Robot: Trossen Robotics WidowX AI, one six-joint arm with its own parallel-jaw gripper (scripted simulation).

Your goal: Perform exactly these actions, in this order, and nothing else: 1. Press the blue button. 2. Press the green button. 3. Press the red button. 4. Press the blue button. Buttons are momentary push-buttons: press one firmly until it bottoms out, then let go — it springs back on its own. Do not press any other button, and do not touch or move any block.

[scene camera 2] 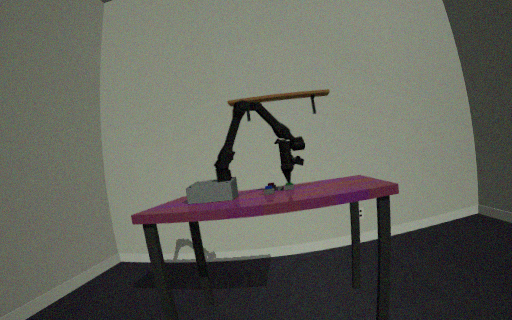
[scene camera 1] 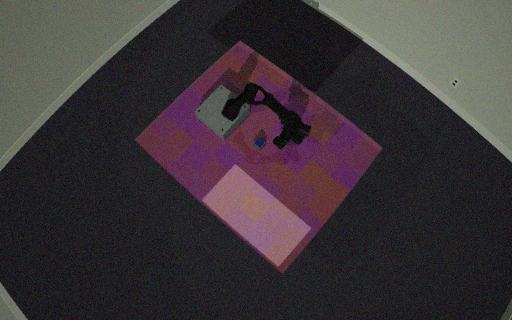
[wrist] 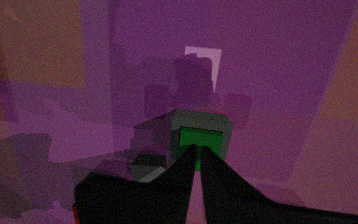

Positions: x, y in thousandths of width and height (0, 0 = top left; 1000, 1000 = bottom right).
In view: the gripper (wrist: 554, 672) and a green button (wrist: 527, 609).
